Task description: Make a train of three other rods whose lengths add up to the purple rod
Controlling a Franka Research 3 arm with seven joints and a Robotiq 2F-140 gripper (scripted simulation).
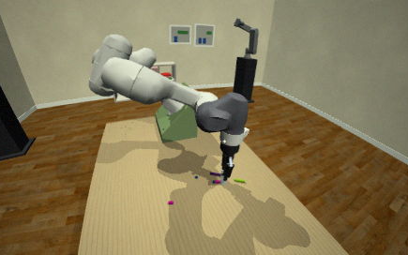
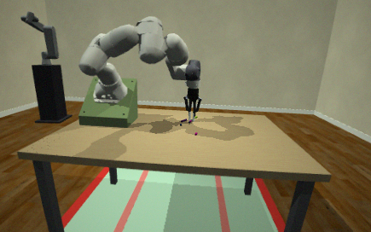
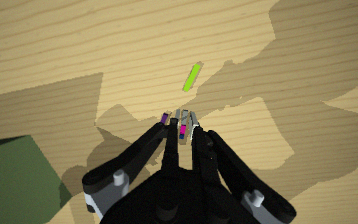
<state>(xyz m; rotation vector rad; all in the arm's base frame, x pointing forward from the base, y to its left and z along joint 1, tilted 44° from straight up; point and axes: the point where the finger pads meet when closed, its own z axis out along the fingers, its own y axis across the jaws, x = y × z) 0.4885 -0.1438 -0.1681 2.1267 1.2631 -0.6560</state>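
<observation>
Right now my hand is 30 mm above the grey rod. Also, from my hand: purple rod: 60 mm behind, 10 mm to the right, 30 mm below; then dark blue piece: 80 mm behind, 100 mm to the right, 30 mm below; then lime rod: 30 mm ahead, 70 mm to the left, 30 mm below.
</observation>
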